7 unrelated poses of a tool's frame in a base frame.
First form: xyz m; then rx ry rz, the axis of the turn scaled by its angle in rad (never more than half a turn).
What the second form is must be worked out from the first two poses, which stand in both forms.
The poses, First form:
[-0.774, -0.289, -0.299, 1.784, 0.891, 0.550]
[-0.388, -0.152, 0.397, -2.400, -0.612, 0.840]
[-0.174, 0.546, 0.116, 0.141, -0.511, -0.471]
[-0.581, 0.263, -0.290, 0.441, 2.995, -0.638]
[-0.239, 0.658, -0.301, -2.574, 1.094, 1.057]
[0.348, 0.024, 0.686, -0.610, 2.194, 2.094]
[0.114, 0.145, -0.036, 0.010, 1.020, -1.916]
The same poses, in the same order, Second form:
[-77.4, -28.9, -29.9, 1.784, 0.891, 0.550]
[-38.8, -15.2, 39.7, -2.400, -0.612, 0.840]
[-17.4, 54.6, 11.6, 0.141, -0.511, -0.471]
[-58.1, 26.3, -29.0, 0.441, 2.995, -0.638]
[-23.9, 65.8, -30.1, -2.574, 1.094, 1.057]
[34.8, 2.4, 68.6, -0.610, 2.194, 2.094]
[11.4, 14.5, -3.6, 0.010, 1.020, -1.916]

